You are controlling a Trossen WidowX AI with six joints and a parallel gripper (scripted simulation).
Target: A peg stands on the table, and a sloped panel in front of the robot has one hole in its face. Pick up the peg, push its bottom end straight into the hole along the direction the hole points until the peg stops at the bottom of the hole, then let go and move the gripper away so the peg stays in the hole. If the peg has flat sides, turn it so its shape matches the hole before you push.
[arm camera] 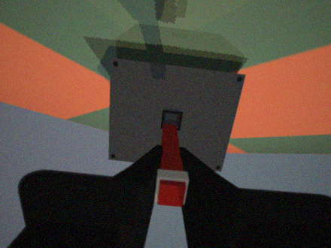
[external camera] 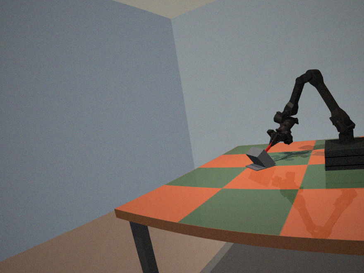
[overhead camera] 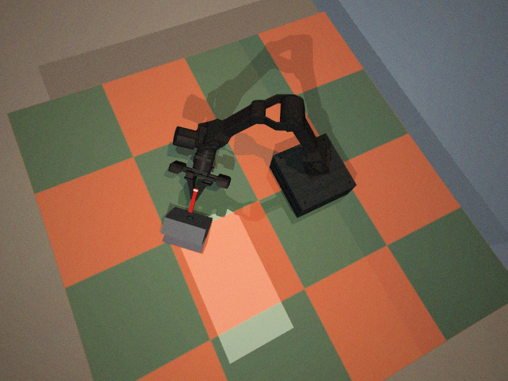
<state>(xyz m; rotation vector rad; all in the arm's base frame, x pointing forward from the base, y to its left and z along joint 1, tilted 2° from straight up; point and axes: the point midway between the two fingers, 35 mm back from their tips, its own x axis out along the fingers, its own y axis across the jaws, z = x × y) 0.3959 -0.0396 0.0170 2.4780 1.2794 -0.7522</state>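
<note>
My gripper tip is now 4 cm short of the grey sloped panel, 6 cm to the right of it and 5 cm above it. Round my gripper tip: red square peg (1 cm behind, 1 cm to the right, 1 cm above).
</note>
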